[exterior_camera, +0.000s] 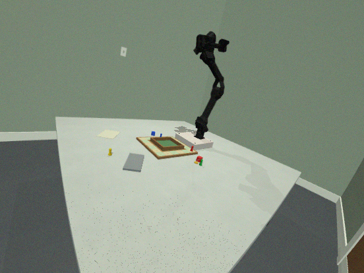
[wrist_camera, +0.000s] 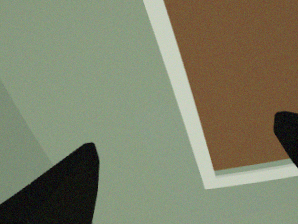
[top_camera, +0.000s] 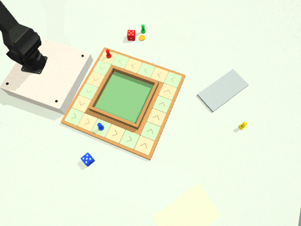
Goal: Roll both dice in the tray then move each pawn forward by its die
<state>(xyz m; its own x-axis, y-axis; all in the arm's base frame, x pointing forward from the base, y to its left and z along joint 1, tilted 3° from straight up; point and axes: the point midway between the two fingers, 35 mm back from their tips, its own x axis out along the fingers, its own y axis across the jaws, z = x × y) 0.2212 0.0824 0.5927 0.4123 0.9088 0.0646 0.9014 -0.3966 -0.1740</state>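
My gripper tip is now 63 cm above the orange piece, 5 cm to the right of it and 4 cm short of it. The rest, counted from my gripper tip: green pawn (61 cm below, 8 cm to the left, 4 cm ahead); then green tray (62 cm below, 18 cm to the right, 4 cm ahead); then red pawn (60 cm below, 5 cm to the right, 4 cm behind).
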